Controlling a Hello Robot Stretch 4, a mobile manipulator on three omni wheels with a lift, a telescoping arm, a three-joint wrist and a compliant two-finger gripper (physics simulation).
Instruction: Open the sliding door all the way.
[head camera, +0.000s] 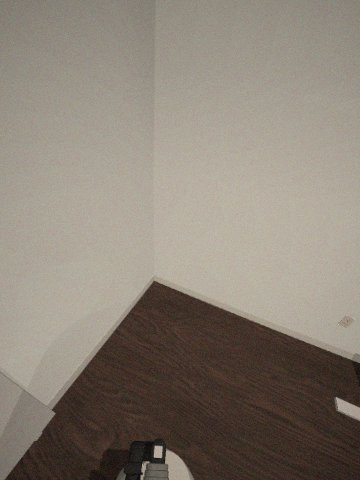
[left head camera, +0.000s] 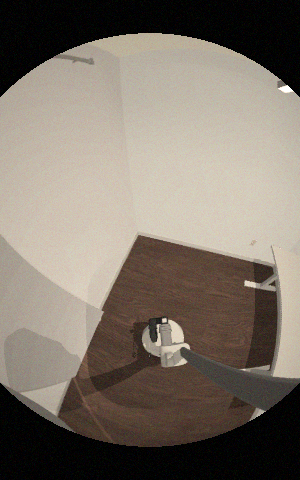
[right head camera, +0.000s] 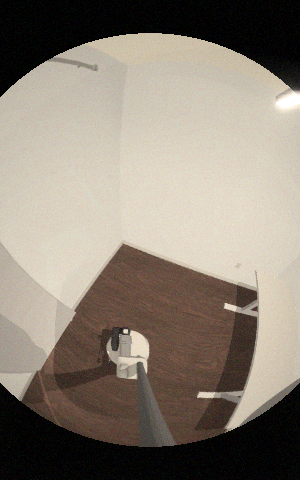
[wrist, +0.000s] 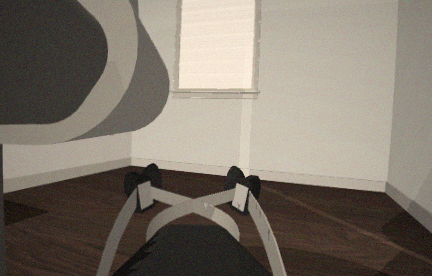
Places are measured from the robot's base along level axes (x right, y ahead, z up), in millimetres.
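Where they show: gripper, fingertip midpoint: (left head camera: 155, 357) (right head camera: 113, 366) (wrist: 193, 180).
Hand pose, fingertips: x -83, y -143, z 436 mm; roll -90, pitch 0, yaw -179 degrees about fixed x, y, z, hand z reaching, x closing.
Observation:
After its pixels a point has its place.
My gripper (wrist: 193, 180) {x -83, y -143, z 436 mm} is open in the wrist view, with its two dark fingertips well apart and nothing between them. Beyond it are dark wood floor and a pale wall. No sliding door can be made out for certain in any view. A pale upright panel (head camera: 25, 430) {x -706, y 223, z 155 mm} (left head camera: 45, 305) {x -723, y 182, z 878 mm} (right head camera: 30, 315) {x -764, y 85, z 621 mm} with a straight edge stands at the left in the three head views; I cannot tell whether it is a door or a wall end. The gripper's fingers cannot be made out in the head views.
A pale table-like piece (left head camera: 291, 310) (right head camera: 275, 340) with white legs stands at the right. Bare walls meet in a corner (head camera: 154, 278) {x -200, y 1514, z 15 mm} ahead. The wrist view shows a bright window (wrist: 215, 45) {x -232, y -2542, z 1246 mm} and a large grey rounded shape (wrist: 122, 65) at upper left.

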